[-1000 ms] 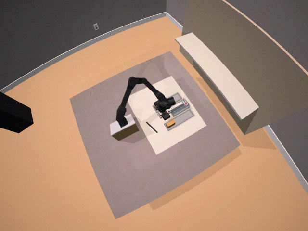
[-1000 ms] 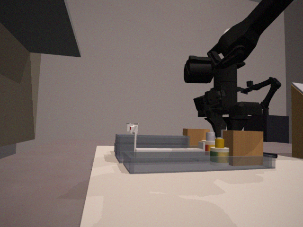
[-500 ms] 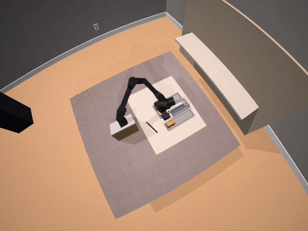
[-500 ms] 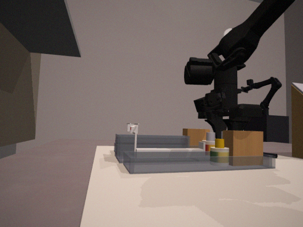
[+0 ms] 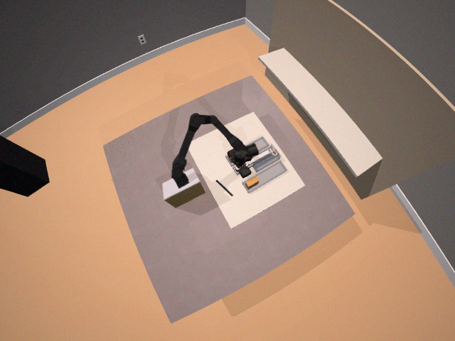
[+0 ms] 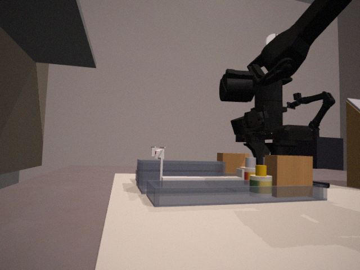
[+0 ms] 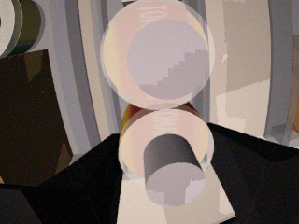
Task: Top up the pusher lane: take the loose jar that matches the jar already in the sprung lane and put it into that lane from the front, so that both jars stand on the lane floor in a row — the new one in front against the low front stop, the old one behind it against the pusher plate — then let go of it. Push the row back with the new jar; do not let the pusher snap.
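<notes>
Right now the cream board is 50 mm ahead of my gripper tip, 20 mm to the left of it and 30 mm below it. The rest, counted from my gripper tip: sprung lane (150 mm ahead, 30 mm to the right, 10 mm below); then white pusher plate (150 mm ahead, 40 mm to the right, 20 mm above); then thin dark rod (140 mm behind, 60 mm to the right, 20 mm below).
</notes>
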